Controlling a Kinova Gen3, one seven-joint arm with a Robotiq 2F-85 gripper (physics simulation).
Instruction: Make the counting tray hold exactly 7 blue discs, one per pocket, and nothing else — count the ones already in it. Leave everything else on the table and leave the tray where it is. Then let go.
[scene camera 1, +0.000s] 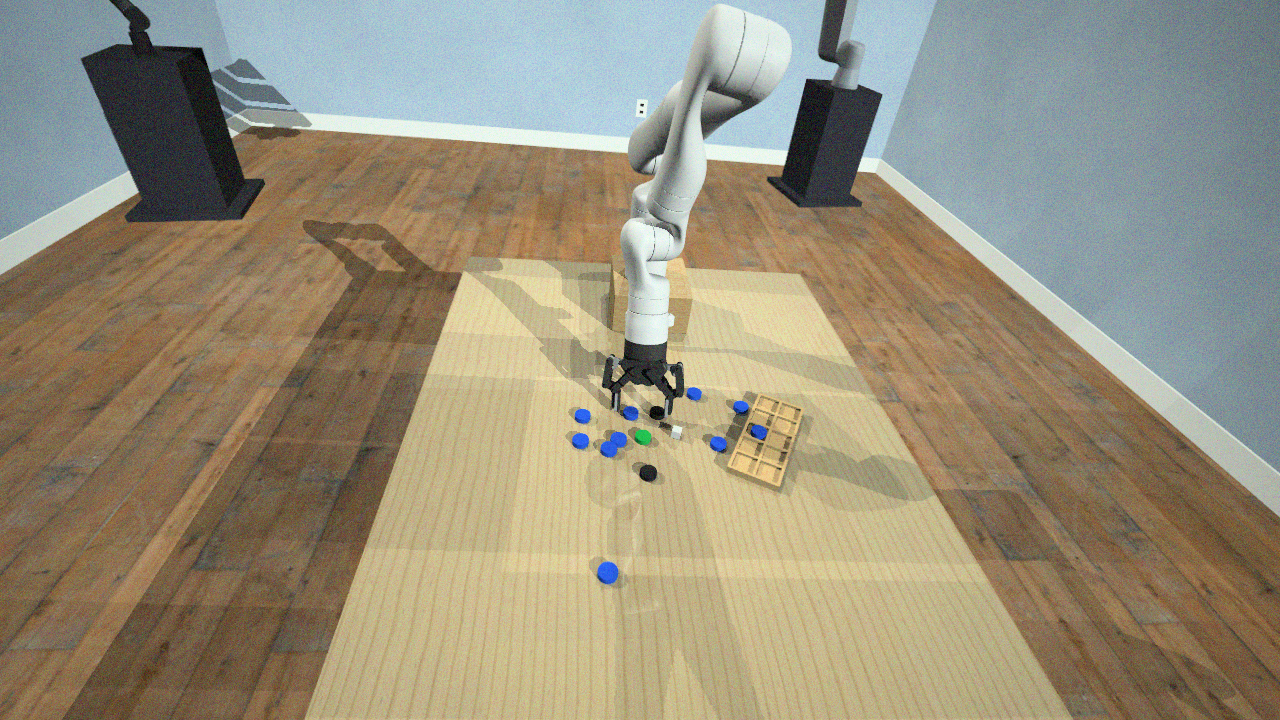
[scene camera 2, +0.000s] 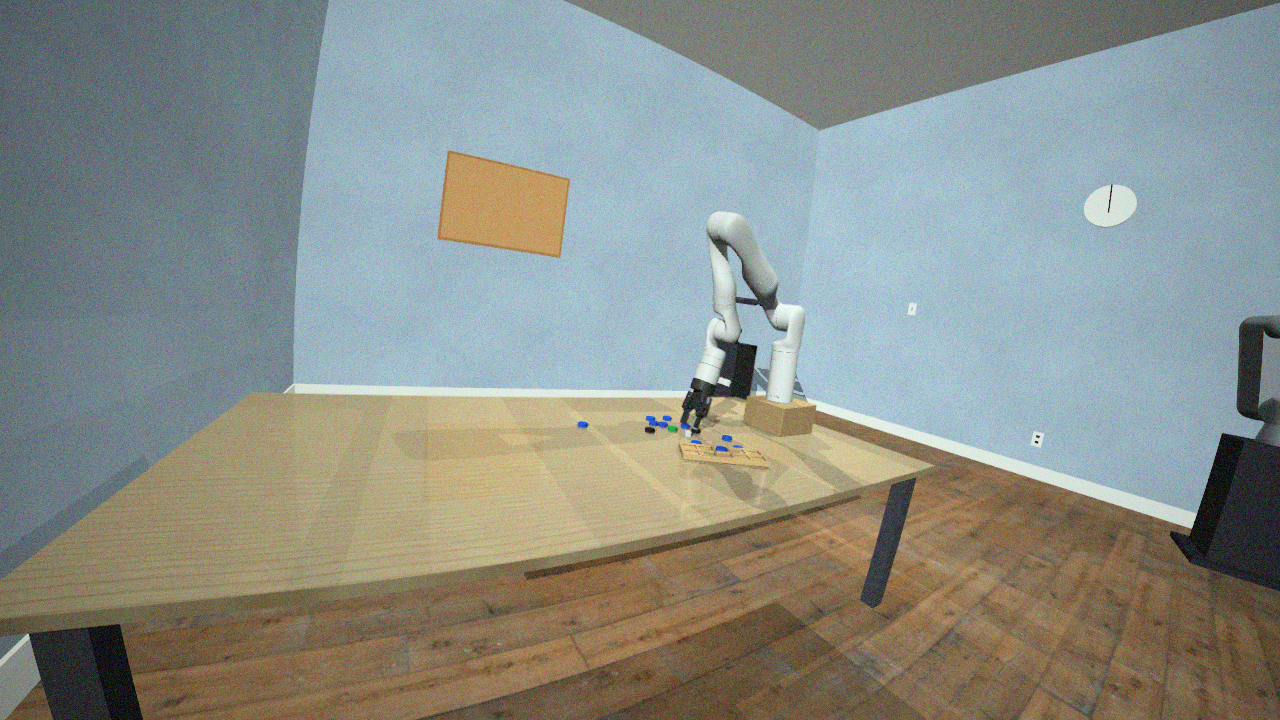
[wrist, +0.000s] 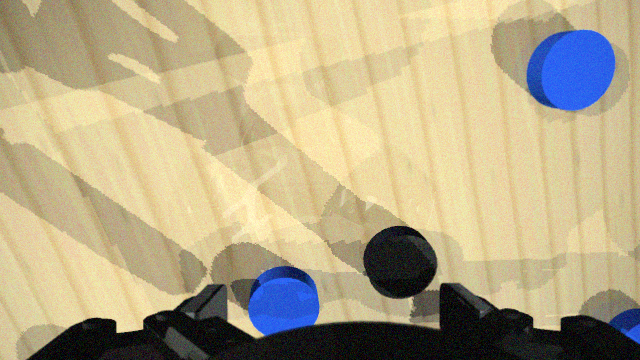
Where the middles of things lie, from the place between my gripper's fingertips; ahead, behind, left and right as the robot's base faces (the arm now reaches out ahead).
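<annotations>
With the wooden counting tray (scene camera 1: 763, 462) as my reference, I see my gripper 10 cm short of it and 21 cm to the right of it.
</annotations>
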